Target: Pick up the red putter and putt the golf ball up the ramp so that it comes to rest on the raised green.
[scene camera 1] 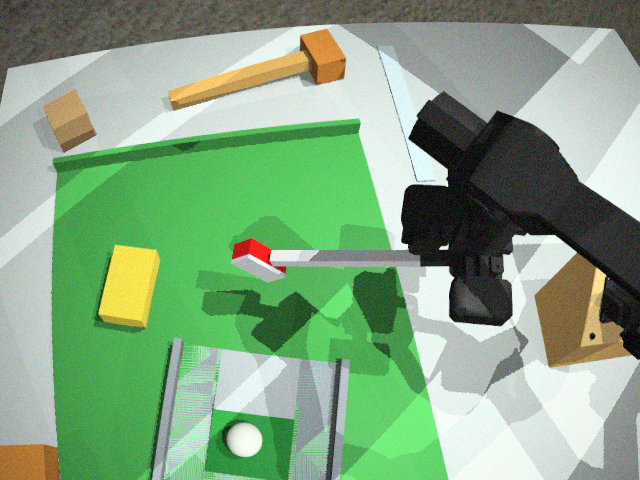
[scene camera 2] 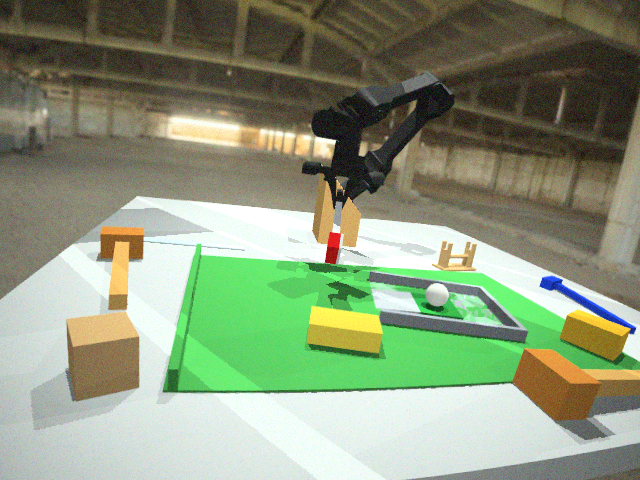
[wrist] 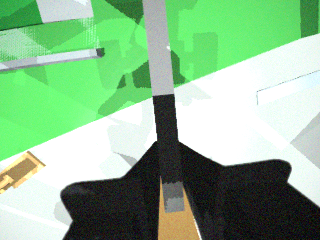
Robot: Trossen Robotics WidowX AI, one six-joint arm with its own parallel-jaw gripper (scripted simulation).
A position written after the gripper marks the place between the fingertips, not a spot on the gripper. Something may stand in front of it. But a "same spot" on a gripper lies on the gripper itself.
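A blue stick is out of frame in scene camera 1 and is likewise out of frame in the wrist view, while the stick does appear in scene camera 2 (550,283). The gripper is visible in the wrist view, in scene camera 2 and in scene camera 1 (456,270). On the gripper, (wrist: 256,193) and (scene camera 2: 331,177) are the same spot.
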